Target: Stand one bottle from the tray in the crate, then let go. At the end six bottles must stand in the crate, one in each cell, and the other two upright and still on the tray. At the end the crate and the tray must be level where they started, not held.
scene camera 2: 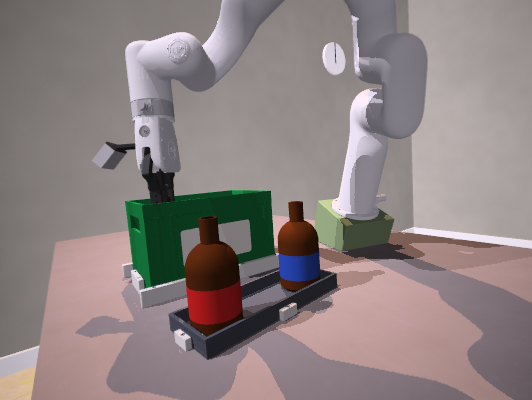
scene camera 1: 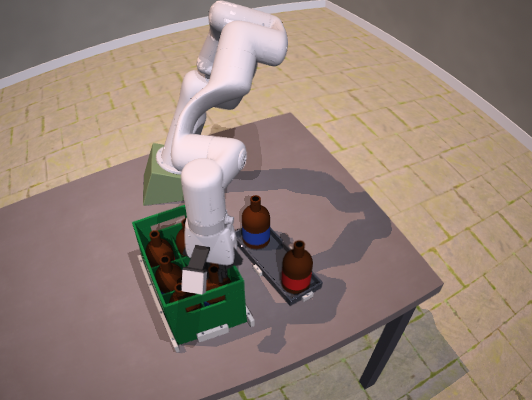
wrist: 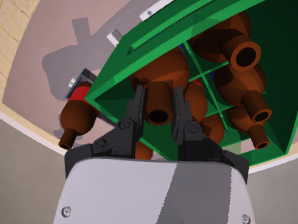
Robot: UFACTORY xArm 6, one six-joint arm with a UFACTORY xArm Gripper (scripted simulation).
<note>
In view: my gripper [scene camera 2: 164,209], a dark tray [scene camera 2: 262,298] and a green crate [scene camera 2: 168,232].
The dark tray is seen too in scene camera 1 [scene camera 1: 269,259]. The green crate also shows in the wrist view [wrist: 110,92]. My gripper is seen too in scene camera 1 [scene camera 1: 215,276] and in the wrist view [wrist: 158,97].
</note>
